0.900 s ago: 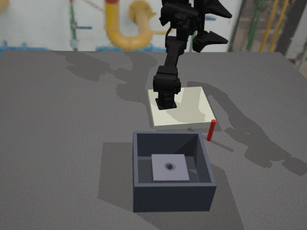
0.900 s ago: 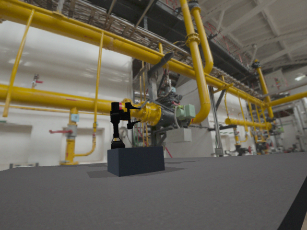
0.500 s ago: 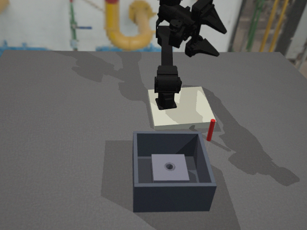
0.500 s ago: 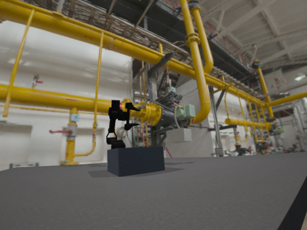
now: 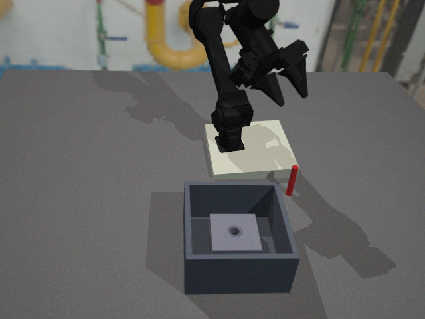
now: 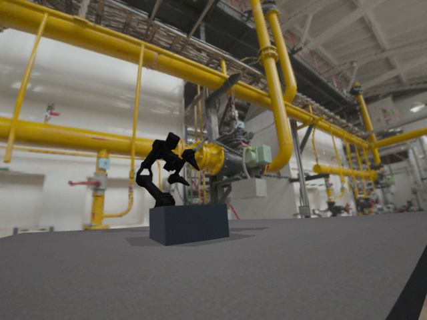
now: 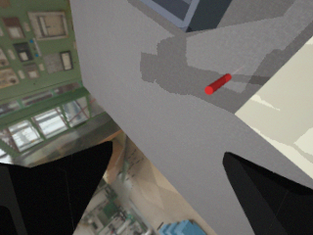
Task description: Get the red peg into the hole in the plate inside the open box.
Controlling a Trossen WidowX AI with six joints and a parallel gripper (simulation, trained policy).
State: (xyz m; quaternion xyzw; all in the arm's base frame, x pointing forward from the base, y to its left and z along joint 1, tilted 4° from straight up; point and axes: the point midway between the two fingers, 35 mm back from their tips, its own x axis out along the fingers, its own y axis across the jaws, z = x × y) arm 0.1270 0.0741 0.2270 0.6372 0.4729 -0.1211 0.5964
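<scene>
Now: gripper tip 30 mm short of the red peg, 20 mm to the right of it and 190 mm above it. Round my gripper tip: dark blue box 170 mm ahead, 150 mm to the right, 200 mm below; light grey plate 170 mm ahead, 150 mm to the right, 180 mm below.
</scene>
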